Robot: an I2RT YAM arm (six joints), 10 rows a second.
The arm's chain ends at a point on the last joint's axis. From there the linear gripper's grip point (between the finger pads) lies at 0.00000 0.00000 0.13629 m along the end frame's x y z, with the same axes.
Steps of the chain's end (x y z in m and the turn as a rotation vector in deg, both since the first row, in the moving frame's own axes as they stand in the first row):
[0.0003, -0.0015, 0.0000, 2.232, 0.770, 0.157]
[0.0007, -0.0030, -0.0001, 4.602, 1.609, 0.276]
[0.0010, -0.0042, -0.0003, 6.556, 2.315, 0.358]
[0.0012, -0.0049, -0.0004, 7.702, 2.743, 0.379]
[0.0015, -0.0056, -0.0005, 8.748, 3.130, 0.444]
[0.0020, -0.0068, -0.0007, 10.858, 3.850, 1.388]
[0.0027, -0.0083, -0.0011, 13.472, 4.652, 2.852]
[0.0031, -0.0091, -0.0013, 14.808, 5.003, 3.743]
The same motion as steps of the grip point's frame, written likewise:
[0.0021, -0.0068, -0.0001, 2.232, 0.770, 0.157]
[0.0045, -0.0139, -0.0006, 4.602, 1.609, 0.276]
[0.0065, -0.0197, -0.0013, 6.556, 2.315, 0.358]
[0.0078, -0.0231, -0.0018, 7.702, 2.743, 0.379]
[0.0090, -0.0263, -0.0023, 8.748, 3.130, 0.444]
[0.0114, -0.0323, -0.0034, 10.858, 3.850, 1.388]
[0.0144, -0.0397, -0.0053, 13.472, 4.652, 2.852]
[0.0160, -0.0435, -0.0063, 14.808, 5.003, 3.743]

